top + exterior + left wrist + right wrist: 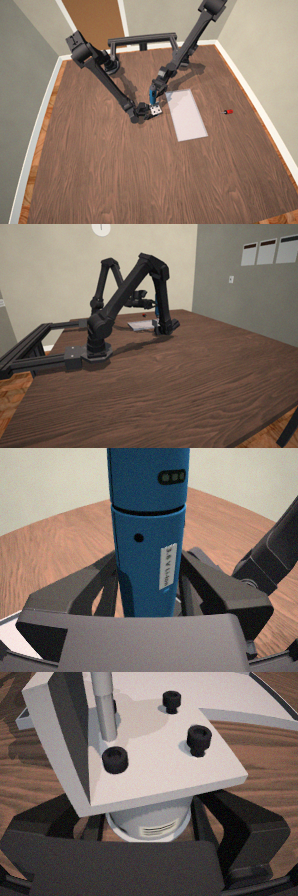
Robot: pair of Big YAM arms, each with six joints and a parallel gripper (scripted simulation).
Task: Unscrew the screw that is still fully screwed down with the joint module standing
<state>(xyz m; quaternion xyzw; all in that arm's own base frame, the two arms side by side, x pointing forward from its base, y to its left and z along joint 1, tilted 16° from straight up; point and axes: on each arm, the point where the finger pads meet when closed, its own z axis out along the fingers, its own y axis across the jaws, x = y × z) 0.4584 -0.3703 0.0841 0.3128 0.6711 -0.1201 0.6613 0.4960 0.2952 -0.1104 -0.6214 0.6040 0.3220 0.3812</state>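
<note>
My right gripper is now 1 cm below the joint module body. From my right hand the other things lie so: bracket: 5 cm above; flat tray: 23 cm to the left, 3 cm ahead, 2 cm below; small red-handled screwdriver: 57 cm to the left, 7 cm ahead, 1 cm below.
</note>
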